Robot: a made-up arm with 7 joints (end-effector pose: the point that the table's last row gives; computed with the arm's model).
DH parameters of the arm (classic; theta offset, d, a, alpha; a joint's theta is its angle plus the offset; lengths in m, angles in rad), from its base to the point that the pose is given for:
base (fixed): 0 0 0 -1.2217
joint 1: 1.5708 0 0 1.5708
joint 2: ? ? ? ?
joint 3: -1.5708 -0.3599 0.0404 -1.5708
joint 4: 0 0 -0.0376 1.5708
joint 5: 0 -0.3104 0 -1.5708
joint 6: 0 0 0 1.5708
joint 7: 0 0 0 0
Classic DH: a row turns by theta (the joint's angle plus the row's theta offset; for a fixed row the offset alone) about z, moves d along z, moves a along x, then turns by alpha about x.
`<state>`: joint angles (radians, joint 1 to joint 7).
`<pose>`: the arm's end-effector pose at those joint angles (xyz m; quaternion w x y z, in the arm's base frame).
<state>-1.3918 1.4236 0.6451 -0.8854 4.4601 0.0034 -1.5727</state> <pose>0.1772 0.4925 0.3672 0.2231 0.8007 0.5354 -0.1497</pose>
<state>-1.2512 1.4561 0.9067 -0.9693 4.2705 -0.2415 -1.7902</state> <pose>0.1100 0.5186 0.3401 0.1588 0.6939 0.6693 -0.2130</pose>
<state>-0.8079 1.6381 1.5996 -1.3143 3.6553 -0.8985 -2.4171</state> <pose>-0.1409 0.4737 0.3017 0.0077 0.1644 0.9045 -0.3935</pose>
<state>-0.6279 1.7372 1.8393 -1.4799 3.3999 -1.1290 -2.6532</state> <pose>-0.2217 0.3992 0.3039 0.0136 0.0536 -0.8851 0.4621</pose>
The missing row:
joint 2: 1.2217 0 0 -1.5708
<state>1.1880 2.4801 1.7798 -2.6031 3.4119 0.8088 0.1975</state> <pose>0.2158 -0.0710 0.1218 0.7744 -0.4770 0.3006 -0.2871</pose>
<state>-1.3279 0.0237 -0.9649 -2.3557 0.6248 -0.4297 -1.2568</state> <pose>0.1199 -0.3073 0.0355 0.3912 0.2410 0.8698 0.1799</pose>
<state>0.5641 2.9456 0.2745 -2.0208 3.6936 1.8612 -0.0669</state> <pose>0.4171 0.0344 0.0698 0.7483 -0.3851 0.5402 0.0052</pose>
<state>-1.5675 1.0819 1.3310 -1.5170 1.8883 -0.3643 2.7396</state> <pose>0.0818 0.4685 0.2583 0.2808 0.6616 -0.3941 0.5729</pose>
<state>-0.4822 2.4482 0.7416 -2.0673 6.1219 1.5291 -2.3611</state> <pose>0.0695 -0.0418 0.4040 0.1161 0.7963 0.5936 0.0061</pose>
